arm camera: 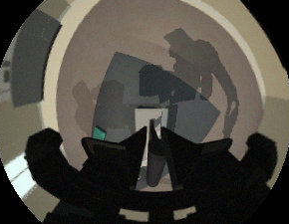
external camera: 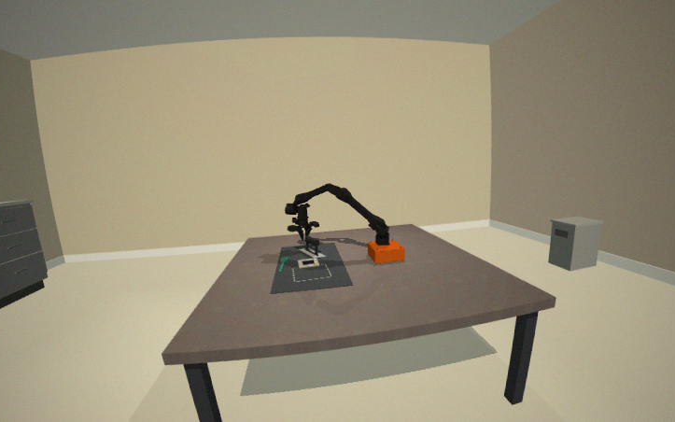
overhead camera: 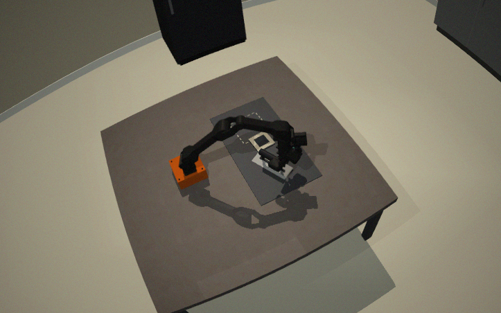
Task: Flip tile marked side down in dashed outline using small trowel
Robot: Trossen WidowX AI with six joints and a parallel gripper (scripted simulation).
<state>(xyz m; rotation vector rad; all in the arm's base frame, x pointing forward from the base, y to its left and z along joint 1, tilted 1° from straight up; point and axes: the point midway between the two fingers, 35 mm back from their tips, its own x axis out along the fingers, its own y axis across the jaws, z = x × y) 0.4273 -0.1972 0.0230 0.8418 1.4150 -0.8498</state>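
The small trowel is 30 mm behind my gripper tip, 50 mm to the left of it and 20 mm below it. The rest, counted from my gripper tip: tile (20 mm behind, 230 mm to the left, 60 mm below); teal trowel (110 mm ahead, 200 mm to the left, 60 mm below).
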